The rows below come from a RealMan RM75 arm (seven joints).
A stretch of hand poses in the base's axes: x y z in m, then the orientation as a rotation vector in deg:
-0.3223, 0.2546, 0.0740, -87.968, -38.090, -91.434
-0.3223, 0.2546, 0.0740, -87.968, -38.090, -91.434
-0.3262, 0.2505, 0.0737, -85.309, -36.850, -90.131
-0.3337, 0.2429, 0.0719, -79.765, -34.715, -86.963
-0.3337, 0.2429, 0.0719, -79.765, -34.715, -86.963
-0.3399, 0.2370, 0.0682, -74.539, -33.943, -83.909
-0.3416, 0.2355, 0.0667, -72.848, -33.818, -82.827
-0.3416, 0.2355, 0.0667, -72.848, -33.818, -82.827
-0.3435, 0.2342, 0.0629, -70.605, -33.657, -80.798
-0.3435, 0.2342, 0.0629, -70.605, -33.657, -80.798
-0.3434, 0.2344, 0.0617, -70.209, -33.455, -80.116
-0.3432, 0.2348, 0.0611, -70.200, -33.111, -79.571
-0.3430, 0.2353, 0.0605, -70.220, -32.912, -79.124
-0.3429, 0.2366, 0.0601, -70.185, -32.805, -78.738
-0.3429, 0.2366, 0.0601, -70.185, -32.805, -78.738
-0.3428, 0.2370, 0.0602, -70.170, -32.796, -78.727
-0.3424, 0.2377, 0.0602, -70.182, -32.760, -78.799
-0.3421, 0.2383, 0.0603, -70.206, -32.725, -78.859
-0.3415, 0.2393, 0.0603, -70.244, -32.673, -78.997
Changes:
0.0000, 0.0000, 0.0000, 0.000, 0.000, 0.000
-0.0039, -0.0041, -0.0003, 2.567, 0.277, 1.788
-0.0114, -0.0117, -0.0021, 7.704, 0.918, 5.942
-0.0114, -0.0117, -0.0021, 7.704, 0.918, 5.942
-0.0176, -0.0176, -0.0058, 11.764, 1.027, 10.349
-0.0193, -0.0191, -0.0073, 13.002, 1.058, 11.886
-0.0193, -0.0191, -0.0073, 13.002, 1.058, 11.886
-0.0212, -0.0204, -0.0111, 14.695, 1.468, 14.326
-0.0212, -0.0204, -0.0111, 14.695, 1.468, 14.326
-0.0211, -0.0202, -0.0123, 15.139, 1.816, 14.908
-0.0209, -0.0198, -0.0129, 15.424, 2.300, 15.145
-0.0207, -0.0193, -0.0135, 15.584, 2.676, 15.357
-0.0206, -0.0180, -0.0139, 15.712, 2.953, 15.592
-0.0206, -0.0180, -0.0139, 15.712, 2.953, 15.592
-0.0205, -0.0176, -0.0138, 15.728, 2.957, 15.603
-0.0201, -0.0169, -0.0138, 15.738, 2.930, 15.535
-0.0198, -0.0163, -0.0137, 15.742, 2.916, 15.469
-0.0192, -0.0153, -0.0137, 15.741, 2.863, 15.337

